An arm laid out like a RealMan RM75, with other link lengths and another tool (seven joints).
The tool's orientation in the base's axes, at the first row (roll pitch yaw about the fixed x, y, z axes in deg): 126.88 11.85 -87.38
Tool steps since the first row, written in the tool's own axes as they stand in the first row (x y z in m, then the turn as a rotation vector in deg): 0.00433 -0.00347 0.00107 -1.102 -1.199 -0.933; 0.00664 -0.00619 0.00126 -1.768 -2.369 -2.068; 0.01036 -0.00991 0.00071 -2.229 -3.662 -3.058; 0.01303 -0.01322 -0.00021 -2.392 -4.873 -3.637; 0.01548 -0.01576 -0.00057 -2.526 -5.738 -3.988; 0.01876 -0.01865 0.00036 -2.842 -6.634 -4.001
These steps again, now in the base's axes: 0.00139 -0.00348 -0.00423 1.411 1.226 -0.164; 0.00295 -0.00520 -0.00695 2.987 2.003 -0.277; 0.00576 -0.00817 -0.01030 4.529 2.616 -0.613; 0.00858 -0.01023 -0.01290 5.704 2.957 -1.187; 0.01048 -0.01217 -0.01518 6.493 3.223 -1.631; 0.01159 -0.01474 -0.01866 7.020 3.703 -2.260
